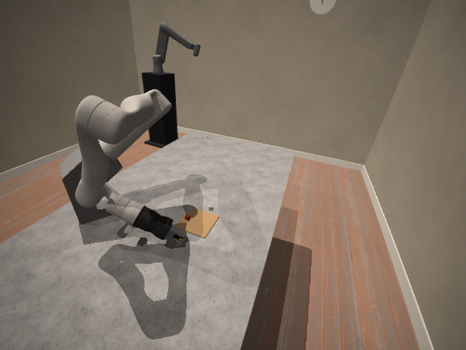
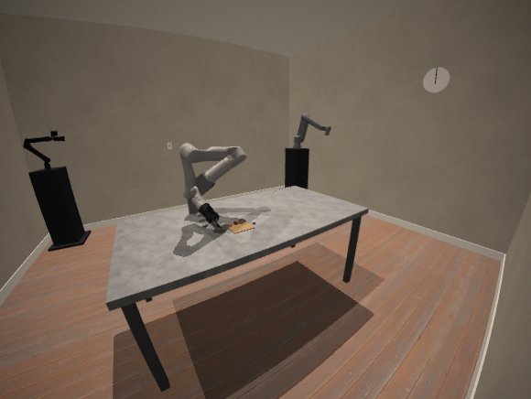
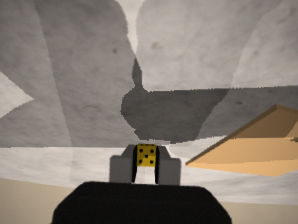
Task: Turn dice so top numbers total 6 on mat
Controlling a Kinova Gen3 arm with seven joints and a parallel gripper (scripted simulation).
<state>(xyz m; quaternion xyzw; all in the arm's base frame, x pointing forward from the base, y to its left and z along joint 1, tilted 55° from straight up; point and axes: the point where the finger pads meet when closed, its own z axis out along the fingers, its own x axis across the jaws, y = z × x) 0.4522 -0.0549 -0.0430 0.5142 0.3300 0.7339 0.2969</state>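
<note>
The yellow die lies 1 cm ahead of my hand and 1 cm below it. The rest, counted from my hand: tan mat 14 cm to the left, 3 cm below; then white die 24 cm to the left, 2 cm below; then red die 5 cm behind, 13 cm to the left, 2 cm below.
</note>
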